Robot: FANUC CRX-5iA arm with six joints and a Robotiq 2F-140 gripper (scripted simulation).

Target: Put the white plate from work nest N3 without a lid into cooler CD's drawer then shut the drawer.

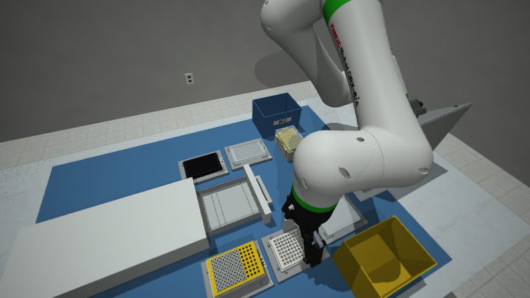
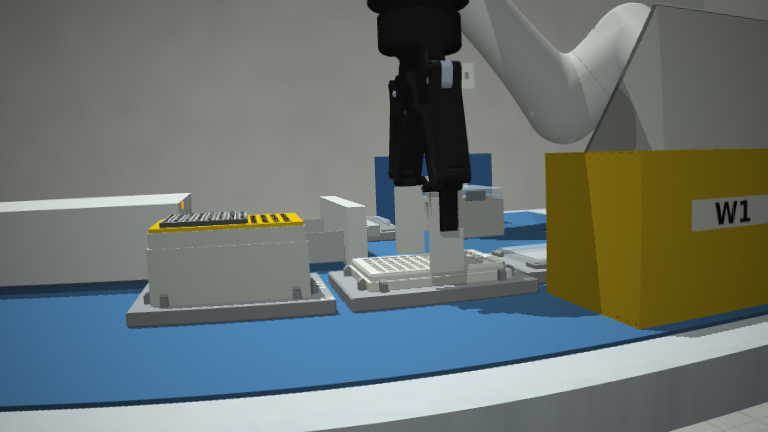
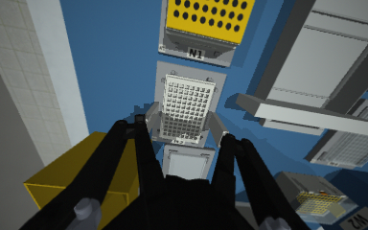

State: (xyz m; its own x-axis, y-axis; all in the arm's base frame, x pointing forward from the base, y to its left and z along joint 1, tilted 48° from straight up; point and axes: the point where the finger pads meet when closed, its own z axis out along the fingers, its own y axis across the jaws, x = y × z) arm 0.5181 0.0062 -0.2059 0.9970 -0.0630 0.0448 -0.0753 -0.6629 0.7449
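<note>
My gripper is now 3 cm above the white plate. Also, from my hand: clear lid: 17 cm behind, 3 cm below, 2 cm to the right; then yellow tip box: 17 cm ahead, 2 cm to the right, 1 cm above; then yellow bin W1: 17 cm behind, 14 cm to the left, 1 cm below.
</note>
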